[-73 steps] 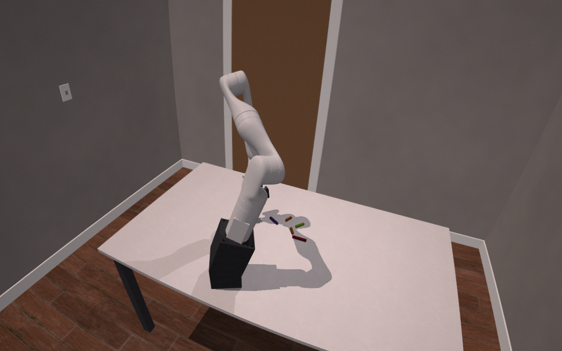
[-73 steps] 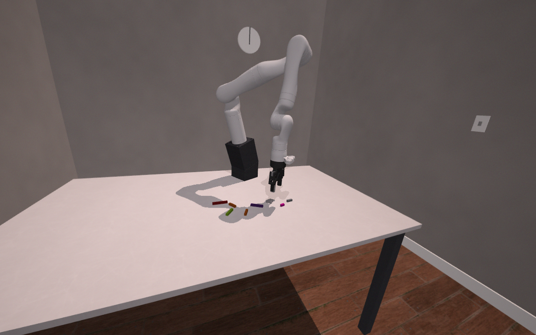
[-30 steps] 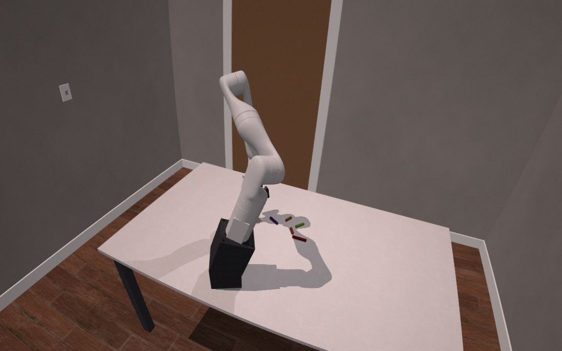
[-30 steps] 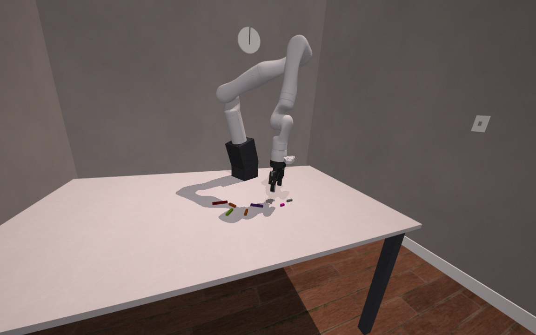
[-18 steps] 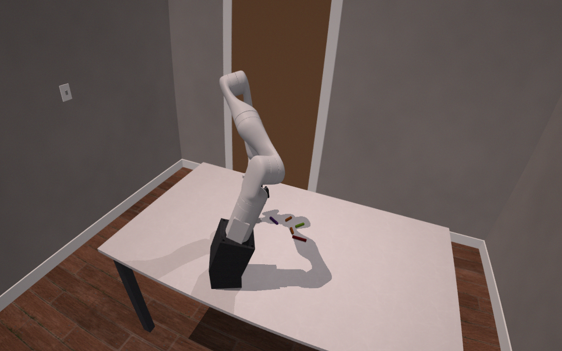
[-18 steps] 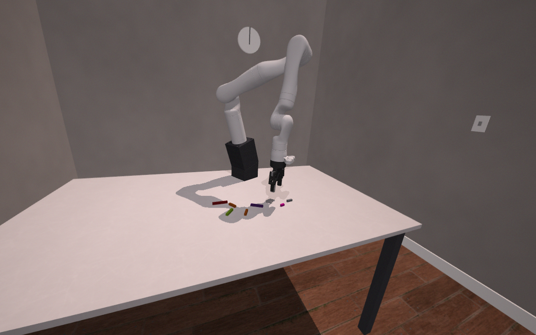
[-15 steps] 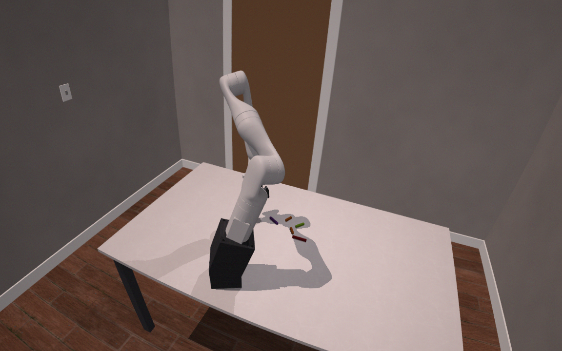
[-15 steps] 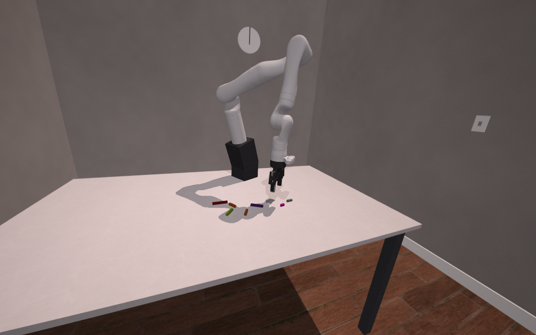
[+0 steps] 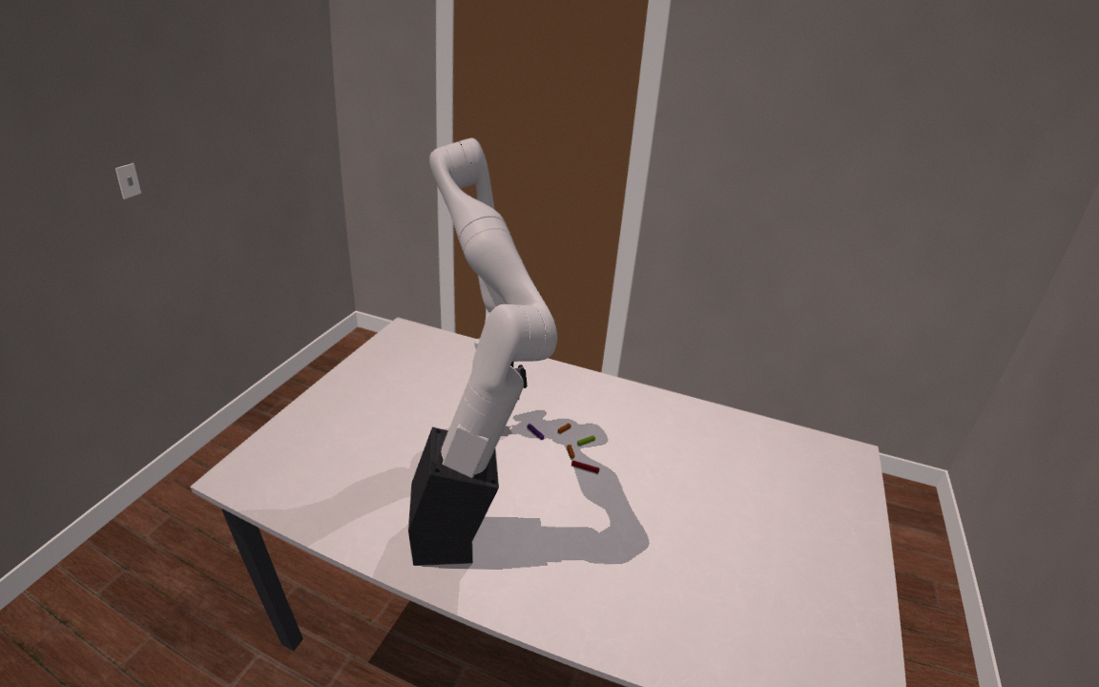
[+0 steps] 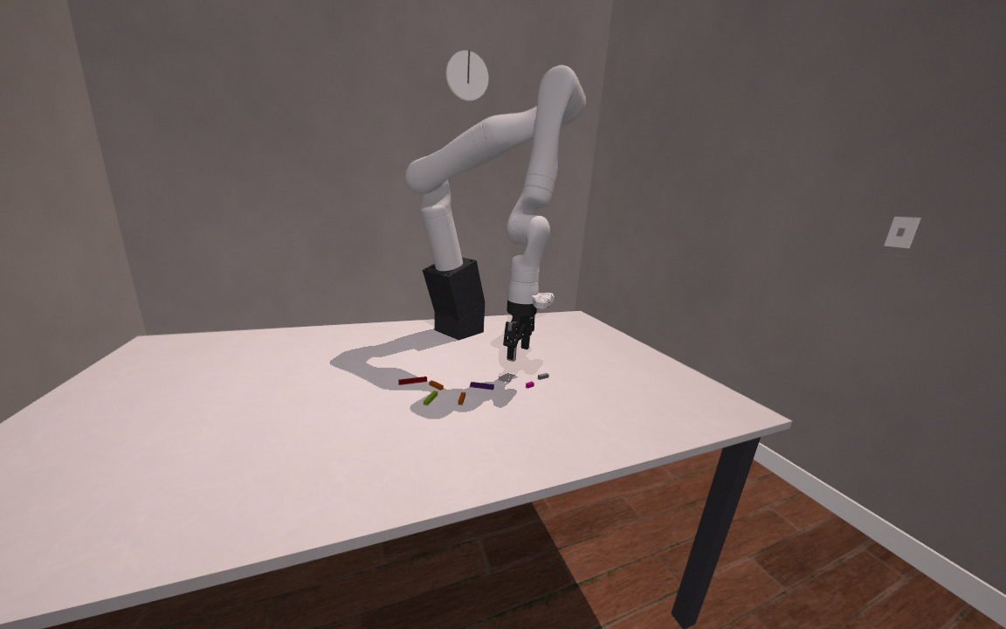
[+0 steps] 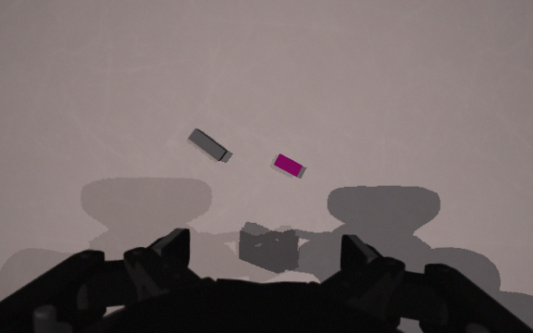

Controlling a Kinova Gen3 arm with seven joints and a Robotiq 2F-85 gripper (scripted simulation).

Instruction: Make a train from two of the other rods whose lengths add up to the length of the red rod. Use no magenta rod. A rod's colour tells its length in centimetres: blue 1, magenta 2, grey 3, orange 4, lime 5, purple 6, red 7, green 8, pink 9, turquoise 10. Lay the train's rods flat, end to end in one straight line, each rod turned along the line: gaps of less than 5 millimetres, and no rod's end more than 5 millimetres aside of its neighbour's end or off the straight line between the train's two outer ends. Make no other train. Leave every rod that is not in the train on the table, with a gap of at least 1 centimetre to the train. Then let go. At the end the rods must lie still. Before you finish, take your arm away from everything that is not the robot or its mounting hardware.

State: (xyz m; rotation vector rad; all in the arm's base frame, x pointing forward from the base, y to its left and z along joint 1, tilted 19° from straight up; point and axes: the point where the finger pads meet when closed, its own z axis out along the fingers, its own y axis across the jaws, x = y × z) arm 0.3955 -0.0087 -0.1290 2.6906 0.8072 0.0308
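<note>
The grey rod is 20 mm ahead of my hand, 70 mm to the left of it and 70 mm below it. From my hand the other things lie so: purple rod (100 mm to the right, 70 mm below); then magenta rod (50 mm ahead, 10 mm to the left, 70 mm below); then lime rod (240 mm to the right, 70 mm below).
</note>
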